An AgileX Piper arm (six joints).
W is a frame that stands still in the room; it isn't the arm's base.
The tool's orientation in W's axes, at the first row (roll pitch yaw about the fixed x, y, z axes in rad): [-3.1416 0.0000 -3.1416]
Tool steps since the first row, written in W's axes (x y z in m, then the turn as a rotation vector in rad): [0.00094 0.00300 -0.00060 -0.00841 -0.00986 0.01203]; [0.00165 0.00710 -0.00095 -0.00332 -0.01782 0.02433]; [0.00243 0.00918 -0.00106 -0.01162 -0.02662 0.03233]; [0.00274 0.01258 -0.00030 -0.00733 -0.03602 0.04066]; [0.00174 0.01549 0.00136 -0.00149 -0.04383 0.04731]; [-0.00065 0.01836 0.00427 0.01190 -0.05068 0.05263]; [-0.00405 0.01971 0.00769 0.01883 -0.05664 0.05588]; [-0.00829 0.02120 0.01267 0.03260 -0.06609 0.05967]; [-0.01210 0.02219 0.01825 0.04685 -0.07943 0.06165]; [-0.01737 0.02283 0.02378 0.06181 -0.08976 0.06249]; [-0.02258 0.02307 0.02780 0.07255 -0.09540 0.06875]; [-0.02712 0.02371 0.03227 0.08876 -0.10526 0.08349]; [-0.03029 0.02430 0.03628 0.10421 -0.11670 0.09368]
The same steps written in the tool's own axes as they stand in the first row. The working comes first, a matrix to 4 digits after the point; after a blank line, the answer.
The tool's axes in the first row as the columns of a matrix, in W's axes (used below as rounded here):
[-1.0000 0.0000 0.0000]
[0.0000 1.0000 0.0000]
[0.0000 0.0000 -1.0000]

[-0.00094 0.00300 0.00060 0.00841 -0.00986 -0.01203]; [-0.00165 0.00710 0.00095 0.00332 -0.01782 -0.02433]; [-0.00243 0.00918 0.00106 0.01162 -0.02662 -0.03233]; [-0.00274 0.01258 0.00030 0.00733 -0.03602 -0.04066]; [-0.00174 0.01549 -0.00136 0.00149 -0.04383 -0.04731]; [0.00065 0.01836 -0.00427 -0.01190 -0.05068 -0.05263]; [0.00405 0.01971 -0.00769 -0.01883 -0.05664 -0.05588]; [0.00829 0.02120 -0.01267 -0.03260 -0.06609 -0.05967]; [0.01210 0.02219 -0.01825 -0.04685 -0.07943 -0.06165]; [0.01737 0.02283 -0.02378 -0.06181 -0.08976 -0.06249]; [0.02258 0.02307 -0.02780 -0.07255 -0.09540 -0.06875]; [0.02712 0.02371 -0.03227 -0.08876 -0.10526 -0.08349]; [0.03029 0.02430 -0.03628 -0.10421 -0.11670 -0.09368]
